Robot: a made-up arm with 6 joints. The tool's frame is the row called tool. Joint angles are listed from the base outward.
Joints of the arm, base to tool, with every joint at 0 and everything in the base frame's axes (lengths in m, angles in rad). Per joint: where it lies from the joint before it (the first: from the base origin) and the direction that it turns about. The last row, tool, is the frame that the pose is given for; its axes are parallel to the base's.
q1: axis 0 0 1 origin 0 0 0.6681
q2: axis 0 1 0 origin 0.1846 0 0
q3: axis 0 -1 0 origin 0 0 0.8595
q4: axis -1 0 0 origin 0 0 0.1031
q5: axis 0 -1 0 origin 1.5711 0 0
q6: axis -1 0 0 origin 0.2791 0 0
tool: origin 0 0 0
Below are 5 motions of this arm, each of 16 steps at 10 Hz.
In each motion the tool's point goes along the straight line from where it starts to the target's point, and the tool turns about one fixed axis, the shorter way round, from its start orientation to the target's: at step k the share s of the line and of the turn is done. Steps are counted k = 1, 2, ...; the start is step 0. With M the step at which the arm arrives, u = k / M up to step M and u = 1 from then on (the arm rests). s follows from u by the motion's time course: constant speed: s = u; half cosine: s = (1 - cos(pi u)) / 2; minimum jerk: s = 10 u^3 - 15 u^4 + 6 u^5.
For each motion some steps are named. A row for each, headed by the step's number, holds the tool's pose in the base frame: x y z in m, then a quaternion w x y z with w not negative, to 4 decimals.
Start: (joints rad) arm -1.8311 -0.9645 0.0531 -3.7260 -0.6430 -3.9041
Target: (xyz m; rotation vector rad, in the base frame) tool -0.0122 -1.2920 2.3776 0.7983 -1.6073 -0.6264
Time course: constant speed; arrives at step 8
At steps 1, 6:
1: -0.1279 -0.3222 2.7579 0.5632 -0.1303 -0.7875 -0.2137
6: -0.0453 -1.0149 2.4862 0.5906 0.2104 -0.7348 -0.2588

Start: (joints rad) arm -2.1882 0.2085 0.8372 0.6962 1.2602 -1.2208
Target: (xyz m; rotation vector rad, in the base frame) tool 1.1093 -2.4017 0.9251 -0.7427 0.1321 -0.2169
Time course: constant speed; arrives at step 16
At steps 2, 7, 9, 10, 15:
2: -0.5105 -1.4722 2.5056 0.7888 -0.4686 -0.2592 -0.3017
7: 0.0680 -1.8042 1.9411 0.8545 -0.4391 -0.1460 -0.2361
9: 0.2994 -1.9369 1.7154 0.8755 -0.4245 -0.0996 -0.2083
10: 0.4151 -2.0033 1.6025 0.8848 -0.4167 -0.0763 -0.1941
15: 0.9936 -2.3353 1.0380 0.9195 -0.3719 0.0409 -0.1207

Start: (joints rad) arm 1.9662 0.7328 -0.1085 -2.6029 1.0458 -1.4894
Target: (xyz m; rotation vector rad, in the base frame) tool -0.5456 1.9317 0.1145 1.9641 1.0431 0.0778
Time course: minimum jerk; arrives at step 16
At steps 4, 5, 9, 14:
4: -0.5832 1.7503 -0.0223 0.3722 0.7993 0.2190 -0.4179
5: -0.5800 1.7658 -0.0106 0.3822 0.8067 0.2392 -0.3822
9: -0.5617 1.8540 0.0559 0.4253 0.8202 0.3445 -0.1669
14: -0.5463 1.9285 0.1121 0.4420 0.7935 0.4176 0.0230

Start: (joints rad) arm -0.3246 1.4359 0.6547 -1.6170 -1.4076 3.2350
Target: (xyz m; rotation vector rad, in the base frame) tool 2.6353 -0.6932 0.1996 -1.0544 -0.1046 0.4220
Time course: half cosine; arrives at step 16
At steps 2, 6, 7, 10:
2: 2.2503 -0.4707 -0.2543 0.7659 -0.3898 -0.1866 0.4760
6: 2.3586 -0.5333 -0.1266 0.7966 -0.4256 -0.1495 0.4025
7: 2.3961 -0.5550 -0.0824 0.8055 -0.4372 -0.1363 0.3761
10: 2.5118 -0.6218 0.0540 0.8276 -0.4697 -0.0949 0.2924

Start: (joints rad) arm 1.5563 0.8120 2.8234 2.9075 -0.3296 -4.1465
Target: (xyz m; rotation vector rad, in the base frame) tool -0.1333 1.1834 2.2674 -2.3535 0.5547 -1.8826
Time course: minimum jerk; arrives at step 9
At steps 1, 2, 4, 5, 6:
1: 0.0171 -0.1320 2.8314 0.1466 -0.7154 0.3603 -0.5804
2: 0.0072 -0.0457 2.7943 0.1397 -0.7199 0.3490 -0.5834
4: -0.0415 0.3805 2.6116 0.1051 -0.7399 0.2920 -0.5968
5: -0.0730 0.6555 2.4937 0.0825 -0.7509 0.2544 -0.6039
6: -0.1014 0.9041 2.3871 0.0618 -0.7594 0.2200 -0.6092

